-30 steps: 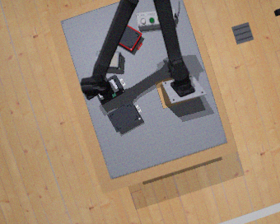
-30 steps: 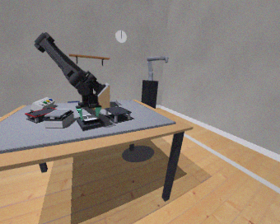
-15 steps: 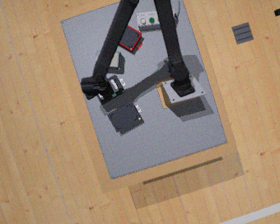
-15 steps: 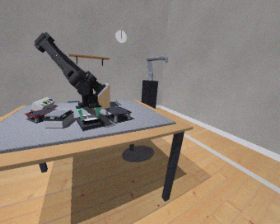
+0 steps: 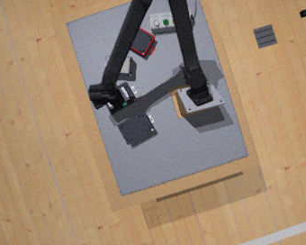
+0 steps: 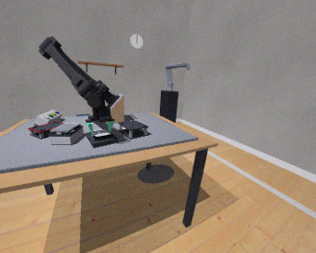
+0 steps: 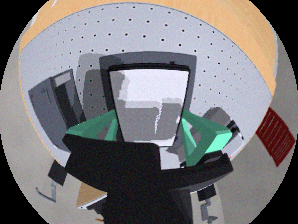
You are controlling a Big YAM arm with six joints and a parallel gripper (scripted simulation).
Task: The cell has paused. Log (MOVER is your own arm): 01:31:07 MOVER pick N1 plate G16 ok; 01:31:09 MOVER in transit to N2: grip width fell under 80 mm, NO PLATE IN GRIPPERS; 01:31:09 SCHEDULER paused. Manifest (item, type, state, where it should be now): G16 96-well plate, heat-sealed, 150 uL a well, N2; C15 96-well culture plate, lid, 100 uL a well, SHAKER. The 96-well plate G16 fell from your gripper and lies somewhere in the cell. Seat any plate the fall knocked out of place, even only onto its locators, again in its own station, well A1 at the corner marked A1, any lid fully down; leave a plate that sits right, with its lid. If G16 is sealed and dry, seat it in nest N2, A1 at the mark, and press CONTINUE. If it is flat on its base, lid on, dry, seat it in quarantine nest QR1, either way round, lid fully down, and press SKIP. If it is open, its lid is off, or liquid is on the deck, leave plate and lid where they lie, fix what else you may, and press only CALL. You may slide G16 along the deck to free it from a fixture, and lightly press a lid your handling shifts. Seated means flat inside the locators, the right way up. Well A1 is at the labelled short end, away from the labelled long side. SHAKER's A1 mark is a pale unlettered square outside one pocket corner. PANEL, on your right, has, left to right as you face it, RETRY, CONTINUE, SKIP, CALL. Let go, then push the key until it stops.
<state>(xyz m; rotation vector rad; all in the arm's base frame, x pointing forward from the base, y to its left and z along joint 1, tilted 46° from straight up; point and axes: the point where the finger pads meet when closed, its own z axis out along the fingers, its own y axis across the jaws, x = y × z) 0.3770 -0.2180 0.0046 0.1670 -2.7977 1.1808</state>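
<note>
Now: the plate G16 right at my hand. The rest, counted from my hand: red-framed nest: 220 mm behind, 260 mm to the right; lidded plate: 70 mm behind, 160 mm to the right, 20 mm above.
</note>
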